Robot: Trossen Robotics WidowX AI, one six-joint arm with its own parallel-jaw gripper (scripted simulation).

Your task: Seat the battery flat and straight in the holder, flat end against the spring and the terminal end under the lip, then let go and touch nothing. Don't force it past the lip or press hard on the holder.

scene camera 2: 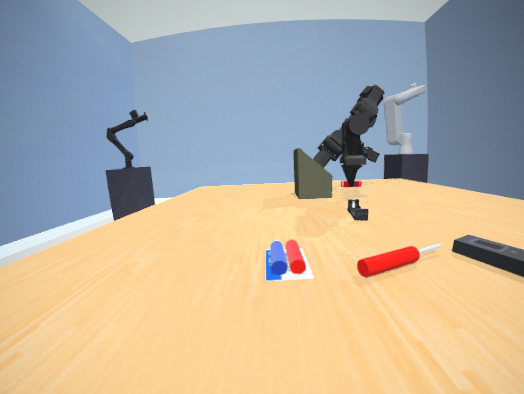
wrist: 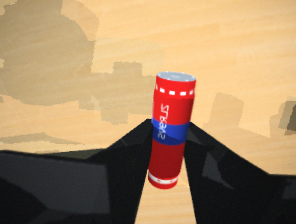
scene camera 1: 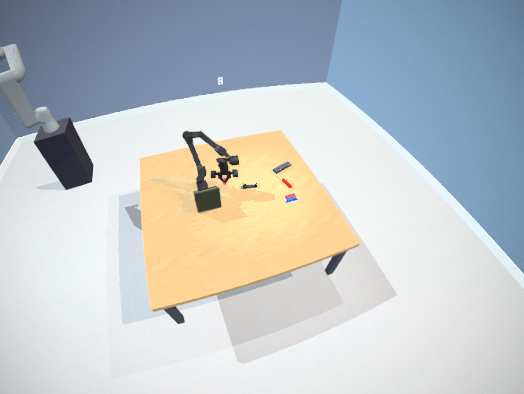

Observation:
My gripper (scene camera 2: pixel 350 186) holds a battery (wrist: pixel 174 94). I also see a red-handled screwdriver (scene camera 2: pixel 373 265).
My gripper also shows in the wrist view (wrist: pixel 168 127).

